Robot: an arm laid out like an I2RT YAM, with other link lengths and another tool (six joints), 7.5 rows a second.
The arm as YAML. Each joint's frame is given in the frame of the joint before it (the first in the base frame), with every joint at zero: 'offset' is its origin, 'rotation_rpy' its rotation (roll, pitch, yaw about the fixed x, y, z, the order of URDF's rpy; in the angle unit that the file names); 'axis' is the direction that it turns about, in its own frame. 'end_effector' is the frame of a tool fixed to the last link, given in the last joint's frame.
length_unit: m
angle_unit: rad
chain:
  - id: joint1
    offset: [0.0, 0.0, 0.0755]
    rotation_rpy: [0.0, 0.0, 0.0]
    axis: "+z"
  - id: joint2
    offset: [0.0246, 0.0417, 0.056]
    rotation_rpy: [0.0, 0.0, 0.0]
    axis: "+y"
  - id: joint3
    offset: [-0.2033, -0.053, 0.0]
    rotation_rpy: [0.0, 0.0, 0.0]
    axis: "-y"
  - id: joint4
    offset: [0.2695, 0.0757, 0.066]
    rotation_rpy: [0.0, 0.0, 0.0]
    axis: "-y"
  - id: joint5
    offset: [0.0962, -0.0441, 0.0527]
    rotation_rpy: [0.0, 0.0, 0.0]
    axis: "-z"
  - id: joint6
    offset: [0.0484, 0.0, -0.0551]
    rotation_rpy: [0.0, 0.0, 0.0]
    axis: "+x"
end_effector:
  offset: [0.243, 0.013, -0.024]
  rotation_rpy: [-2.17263, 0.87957, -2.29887]
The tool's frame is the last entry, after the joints.
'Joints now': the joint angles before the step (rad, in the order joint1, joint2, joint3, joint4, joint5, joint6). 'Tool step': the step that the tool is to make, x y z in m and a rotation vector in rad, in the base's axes. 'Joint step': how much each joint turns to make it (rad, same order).
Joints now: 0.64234, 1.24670, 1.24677, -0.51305, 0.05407, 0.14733
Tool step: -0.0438, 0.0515, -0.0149, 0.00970, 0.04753, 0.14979
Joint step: 0.08035, 0.03528, 0.00717, -0.00261, -0.07888, -0.00264
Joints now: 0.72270, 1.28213, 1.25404, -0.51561, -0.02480, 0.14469
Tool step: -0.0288, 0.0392, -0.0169, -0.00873, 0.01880, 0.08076
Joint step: 0.08600, 0.06004, 0.00872, 0.03193, 0.00092, 0.00849
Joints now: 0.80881, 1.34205, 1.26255, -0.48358, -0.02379, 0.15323
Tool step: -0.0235, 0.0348, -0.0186, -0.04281, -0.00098, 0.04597
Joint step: 0.10214, 0.09763, 0.05456, 0.01121, 0.06269, 0.00672
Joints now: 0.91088, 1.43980, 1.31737, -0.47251, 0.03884, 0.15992
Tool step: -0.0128, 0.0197, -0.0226, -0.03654, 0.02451, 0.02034
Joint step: 0.04927, 0.09388, 0.05463, -0.00549, 0.02472, 0.01517
